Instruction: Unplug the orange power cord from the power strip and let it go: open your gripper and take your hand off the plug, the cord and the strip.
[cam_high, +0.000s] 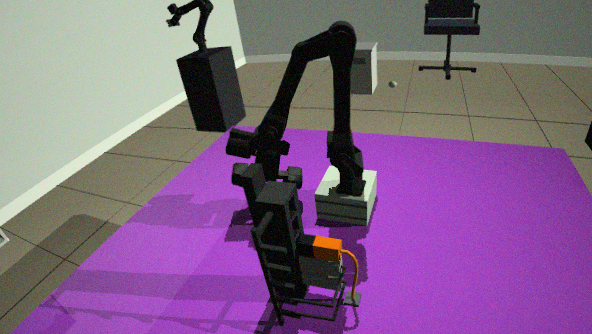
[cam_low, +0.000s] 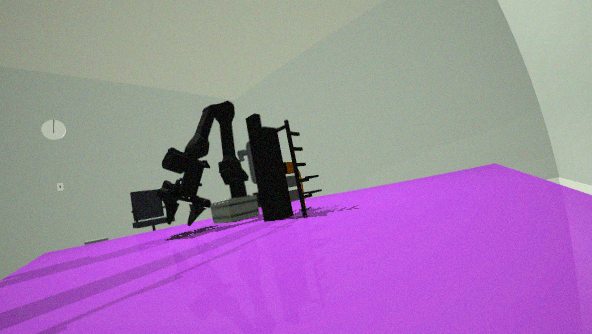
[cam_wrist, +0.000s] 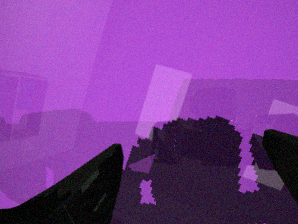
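Right now the orange plug is 26 cm to the left of my gripper tip, 26 cm ahead of it and 12 cm above it.
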